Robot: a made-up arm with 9 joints. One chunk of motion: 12 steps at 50 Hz.
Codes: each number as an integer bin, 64 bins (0 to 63) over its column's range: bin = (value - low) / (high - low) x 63, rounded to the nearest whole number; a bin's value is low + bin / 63 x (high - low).
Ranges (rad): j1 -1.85..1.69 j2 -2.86..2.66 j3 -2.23..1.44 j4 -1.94..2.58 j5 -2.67..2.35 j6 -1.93..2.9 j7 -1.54..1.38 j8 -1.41..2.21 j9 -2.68..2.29
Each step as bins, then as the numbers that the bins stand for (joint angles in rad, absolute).
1 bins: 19 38 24 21 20 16 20 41 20
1 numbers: -0.7824 0.4695 -0.8319 -0.4333 -1.0763 -0.7033 -0.6130 0.9459 -1.1022
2 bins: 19 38 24 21 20 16 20 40 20
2 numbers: -0.7824 0.4695 -0.8319 -0.4333 -1.0763 -0.7033 -0.6130 0.8884 -1.1022
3 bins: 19 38 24 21 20 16 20 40 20
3 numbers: -0.7824 0.4695 -0.8319 -0.4333 -1.0763 -0.7033 -0.6130 0.8884 -1.1022
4 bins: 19 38 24 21 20 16 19 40 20
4 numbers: -0.7824 0.4695 -0.8319 -0.4333 -1.0763 -0.7033 -0.6594 0.8884 -1.1022
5 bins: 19 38 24 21 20 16 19 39 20
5 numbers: -0.7824 0.4695 -0.8319 -0.4333 -1.0763 -0.7033 -0.6594 0.8310 -1.1022
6 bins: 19 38 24 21 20 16 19 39 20
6 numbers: -0.7824 0.4695 -0.8319 -0.4333 -1.0763 -0.7033 -0.6594 0.8310 -1.1022
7 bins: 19 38 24 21 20 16 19 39 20
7 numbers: -0.7824 0.4695 -0.8319 -0.4333 -1.0763 -0.7033 -0.6594 0.8310 -1.1022
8 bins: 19 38 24 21 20 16 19 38 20
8 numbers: -0.7824 0.4695 -0.8319 -0.4333 -1.0763 -0.7033 -0.6594 0.7735 -1.1022
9 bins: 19 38 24 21 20 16 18 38 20
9 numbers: -0.7824 0.4695 -0.8319 -0.4333 -1.0763 -0.7033 -0.7057 0.7735 -1.1022
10 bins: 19 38 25 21 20 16 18 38 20
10 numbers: -0.7824 0.4695 -0.7737 -0.4333 -1.0763 -0.7033 -0.7057 0.7735 -1.1022
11 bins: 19 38 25 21 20 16 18 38 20
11 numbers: -0.7824 0.4695 -0.7737 -0.4333 -1.0763 -0.7033 -0.7057 0.7735 -1.1022
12 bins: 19 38 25 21 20 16 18 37 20
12 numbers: -0.7824 0.4695 -0.7737 -0.4333 -1.0763 -0.7033 -0.7057 0.7160 -1.1022
